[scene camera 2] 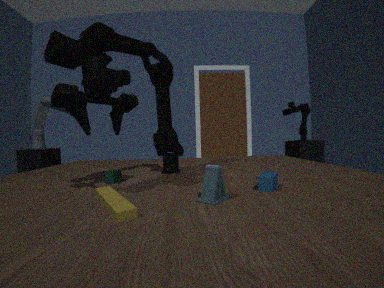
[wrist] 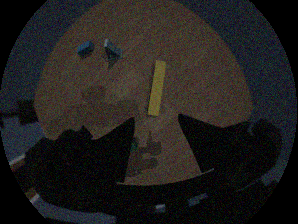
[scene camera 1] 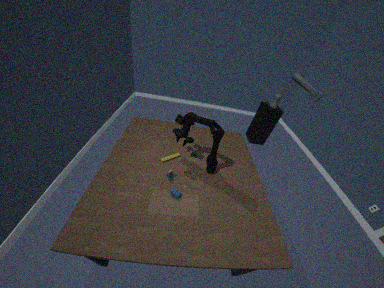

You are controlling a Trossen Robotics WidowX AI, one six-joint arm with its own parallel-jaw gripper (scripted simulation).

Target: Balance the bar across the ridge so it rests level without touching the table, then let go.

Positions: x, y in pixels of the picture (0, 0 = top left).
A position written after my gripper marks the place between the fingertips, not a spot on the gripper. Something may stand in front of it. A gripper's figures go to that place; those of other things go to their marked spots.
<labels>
My gripper (scene camera 2: 103, 134): 44 cm from the lens. A yellow bar (scene camera 2: 121, 209): 31 cm from the lens.
</labels>
